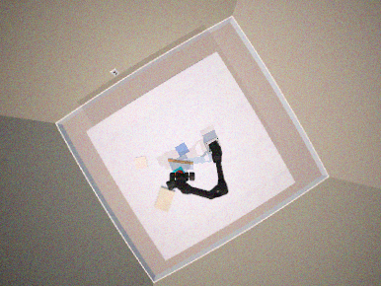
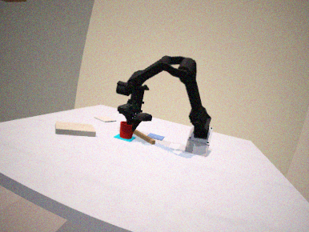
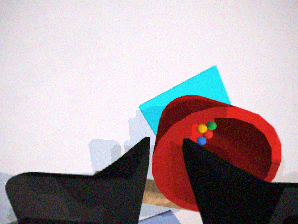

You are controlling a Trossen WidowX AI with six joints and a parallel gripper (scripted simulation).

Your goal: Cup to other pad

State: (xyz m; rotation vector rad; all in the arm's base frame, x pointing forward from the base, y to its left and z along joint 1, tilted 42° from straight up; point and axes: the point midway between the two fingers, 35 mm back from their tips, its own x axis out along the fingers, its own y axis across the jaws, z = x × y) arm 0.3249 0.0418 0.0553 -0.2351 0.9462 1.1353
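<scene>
Now: the red cup 20 mm ahead of my gripper tip, 10 mm to the right of it and 10 mm below it. Also, from my gripper tip: cyan pad (50 mm below, 30 mm ahead, 20 mm to the right); beige tile (260 mm to the right, 250 mm ahead, 40 mm below); wooden stick (90 mm to the right, 50 mm below, 40 mm behind).
</scene>
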